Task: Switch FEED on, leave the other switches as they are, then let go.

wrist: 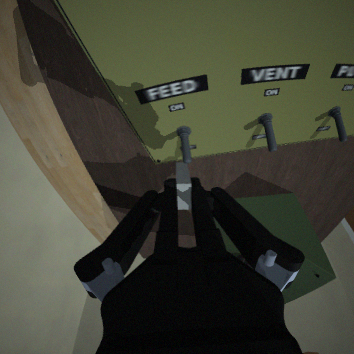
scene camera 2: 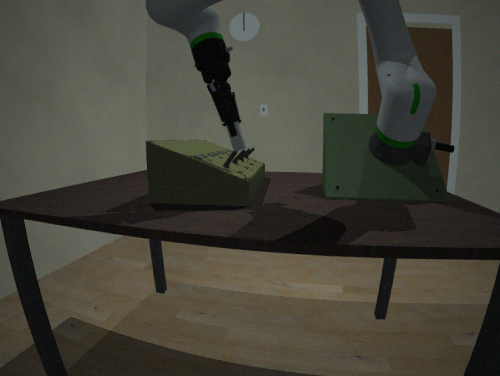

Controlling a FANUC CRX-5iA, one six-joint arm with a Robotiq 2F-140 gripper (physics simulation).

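Places are measured from the arm's base along level axes (x right, y ahead, z up), in centimetres.
Pixels of known places: gripper, fingertip midpoint: (wrist: 181,172) (scene camera 2: 240,149); arm's base, link origin: (scene camera 2: 391,147).
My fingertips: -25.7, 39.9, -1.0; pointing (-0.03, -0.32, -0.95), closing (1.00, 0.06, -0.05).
Note:
Ahead of a thing's pixels: the offset from my fingertips to its top centre, as dx, dy, dz. "*": to the spot under its first point. Level surfaces: height alone.
The yellow-green switch panel (scene camera 2: 195,177) (wrist: 215,35) has a row of dark toggle levers. The FEED lever {+0.4, +2.8, +0.0} (scene camera 2: 230,159) (wrist: 185,146) stands nearest its corner, and its tip points away from its ON label {* -0.9, +8.2, -2.7} (wrist: 176,107). The VENT lever {+12.1, +5.4, -0.4} (wrist: 269,134) and a third lever {+23.8, +8.3, -0.4} (wrist: 339,125), with a partly cut-off label, also point away from their ON labels. My gripper (scene camera 2: 238,146) (wrist: 181,172) is shut with nothing between the fingers. Its fingertips are right by the free end of the FEED lever; whether they touch it I cannot tell.
The panel's box stands on the dark wooden table {dz -13.1} (scene camera 2: 115,220). A green box (scene camera 2: 350,155) (wrist: 280,220) stands to the right in the scene view, with part of a grey robot arm (scene camera 2: 405,100) in front of it. A door (scene camera 2: 440,85) is behind.

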